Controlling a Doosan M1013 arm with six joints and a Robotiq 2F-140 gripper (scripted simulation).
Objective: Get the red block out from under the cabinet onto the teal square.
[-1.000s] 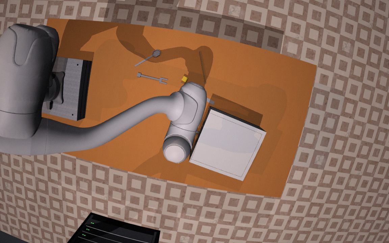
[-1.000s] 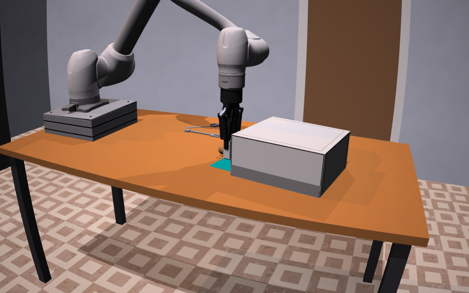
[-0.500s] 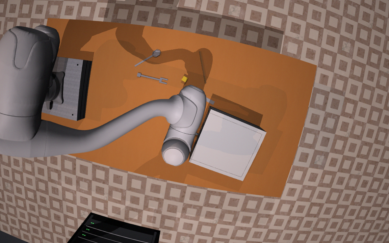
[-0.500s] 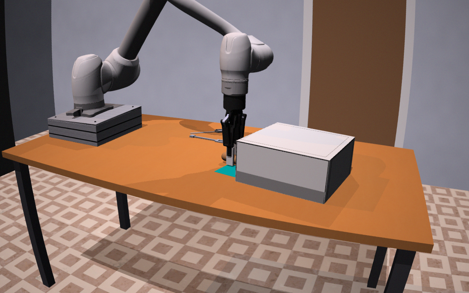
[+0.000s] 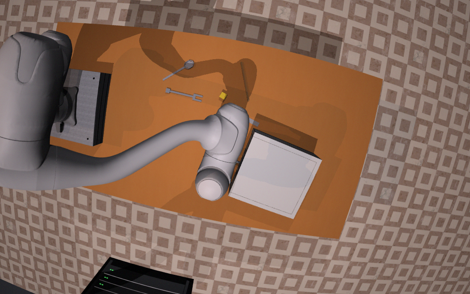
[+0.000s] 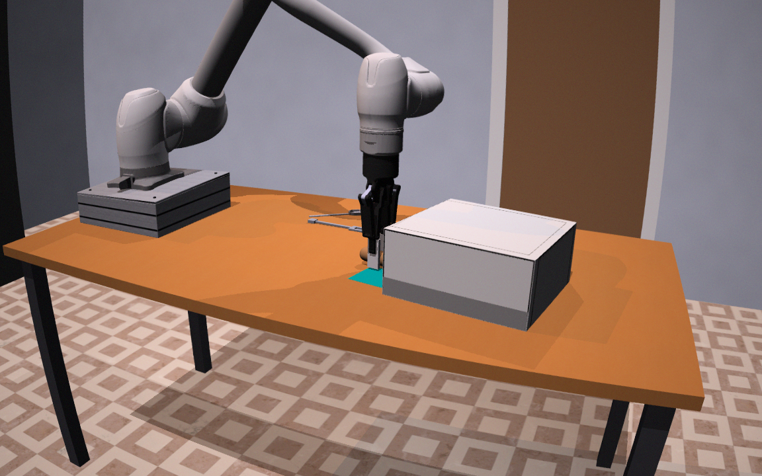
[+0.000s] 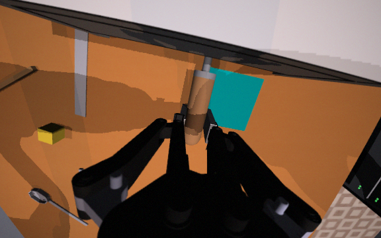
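The teal square is 5 cm to the right of my hand, 4 cm below it and 2 cm ahead of it. From my hand the other things lie so: flat grey bar: 18 cm to the left, 7 cm ahead, 4 cm below; red block: 21 cm ahead, 8 cm to the right, 2 cm below; hook tool: 13 cm ahead, 7 cm to the right, 2 cm below.
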